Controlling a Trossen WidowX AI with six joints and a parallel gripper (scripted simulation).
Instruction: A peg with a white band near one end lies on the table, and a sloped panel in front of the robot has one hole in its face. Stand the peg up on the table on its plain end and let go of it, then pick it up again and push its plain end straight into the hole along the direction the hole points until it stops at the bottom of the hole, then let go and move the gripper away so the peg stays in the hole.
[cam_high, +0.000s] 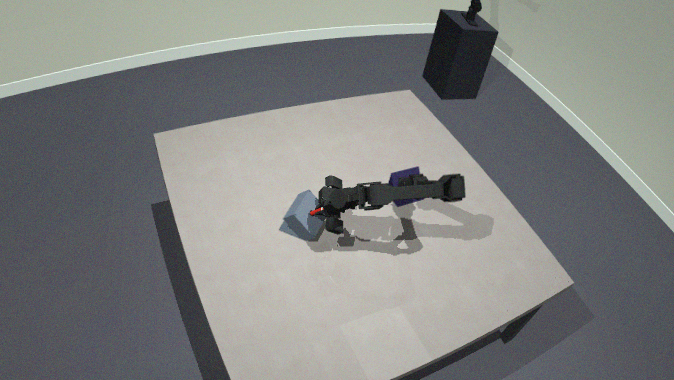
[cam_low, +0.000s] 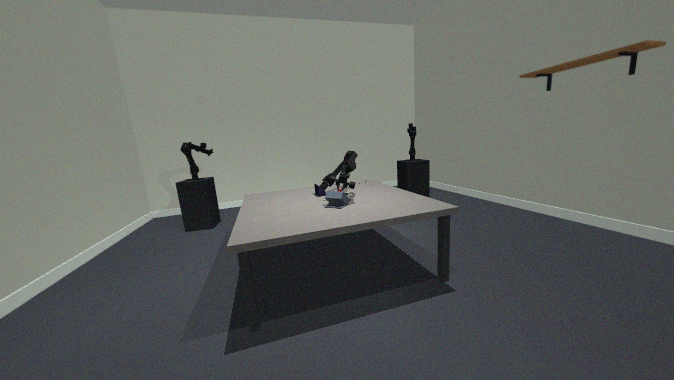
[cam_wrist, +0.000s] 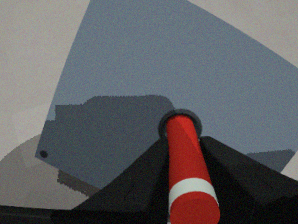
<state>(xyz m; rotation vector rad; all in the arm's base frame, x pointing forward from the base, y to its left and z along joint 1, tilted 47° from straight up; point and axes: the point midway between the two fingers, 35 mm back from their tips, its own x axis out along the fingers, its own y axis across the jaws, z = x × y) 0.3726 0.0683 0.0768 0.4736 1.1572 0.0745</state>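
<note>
My gripper tip is 1 cm to the right of the red peg, 1 cm below it and 1 cm past it. The rest, counted from my gripper tip: blue-grey sloped panel 4 cm below, 2 cm to the right, 2 cm ahead.
</note>
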